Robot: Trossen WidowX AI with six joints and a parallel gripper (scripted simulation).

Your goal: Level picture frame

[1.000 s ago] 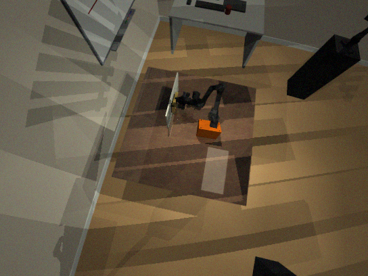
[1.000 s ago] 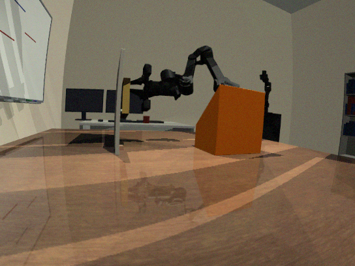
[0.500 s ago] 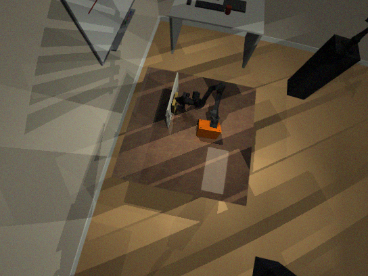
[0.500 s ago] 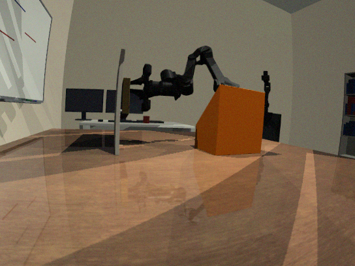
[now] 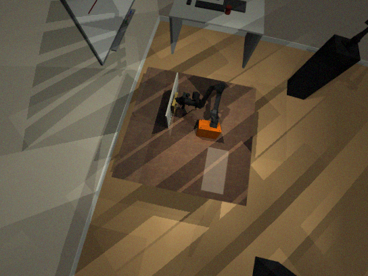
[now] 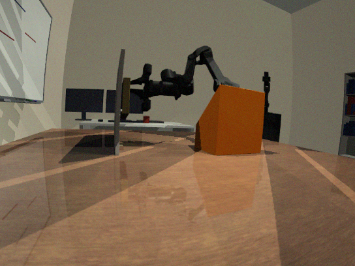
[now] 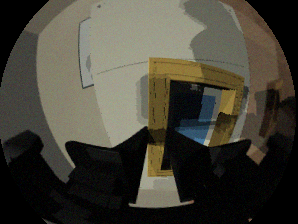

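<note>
Right now my gripper tip is 1 cm short of the picture frame, 1 cm to the right of it and 5 cm above it. From my gripper tip the other things lie so: wall panel 2 cm ahead, 1 cm to the right, 7 cm below.
</note>
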